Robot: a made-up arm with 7 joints.
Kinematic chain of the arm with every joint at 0, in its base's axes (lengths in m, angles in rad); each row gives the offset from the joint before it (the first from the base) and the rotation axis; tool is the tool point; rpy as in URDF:
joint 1: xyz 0 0 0.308 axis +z
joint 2: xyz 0 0 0 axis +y
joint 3: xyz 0 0 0.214 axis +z
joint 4: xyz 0.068 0 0 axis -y
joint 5: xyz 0.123 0 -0.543 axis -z
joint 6: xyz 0 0 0 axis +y
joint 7: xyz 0.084 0 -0.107 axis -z
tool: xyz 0 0 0 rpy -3.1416 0 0
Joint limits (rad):
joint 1: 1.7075..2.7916
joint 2: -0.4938..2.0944
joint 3: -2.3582..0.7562
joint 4: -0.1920..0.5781
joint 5: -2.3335..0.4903
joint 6: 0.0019..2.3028
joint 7: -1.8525..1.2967
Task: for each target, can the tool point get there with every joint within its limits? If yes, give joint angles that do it. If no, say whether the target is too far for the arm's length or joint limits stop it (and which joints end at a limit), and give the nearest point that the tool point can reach.
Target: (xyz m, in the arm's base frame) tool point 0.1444 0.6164 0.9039
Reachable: no: joint limits stop it (at a limit: joint 1, joint 2, joint 4, joint 6) | nearest point 0.1452 0.4234 0.7583 | short by 0.242 m
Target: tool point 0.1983 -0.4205 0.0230
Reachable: yes | joints 2.2711 1.7006 0.2949 0.2689 -1.9622 0.5450 -0.6758
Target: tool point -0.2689 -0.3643 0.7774
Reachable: no: joint limits stop it (at a limit: joint 1, joint 2, joint 3, joint 4) | nearest point -0.0137 -0.2884 0.6053 | short by 0.317 m
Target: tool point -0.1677 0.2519 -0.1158
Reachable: yes | joints 2.2464 -0.0299 0.0671 0.1421 -1.6018 1.0108 -1.0912
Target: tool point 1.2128 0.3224 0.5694
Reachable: no: too far | nearest point 0.6007 0.1597 0.4375 | short by 0.647 m
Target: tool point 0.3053 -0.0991 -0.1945
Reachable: yes | joints 2.2455 1.4564 -0.3624 0.4972 -0.8613 0.6553 0.9647
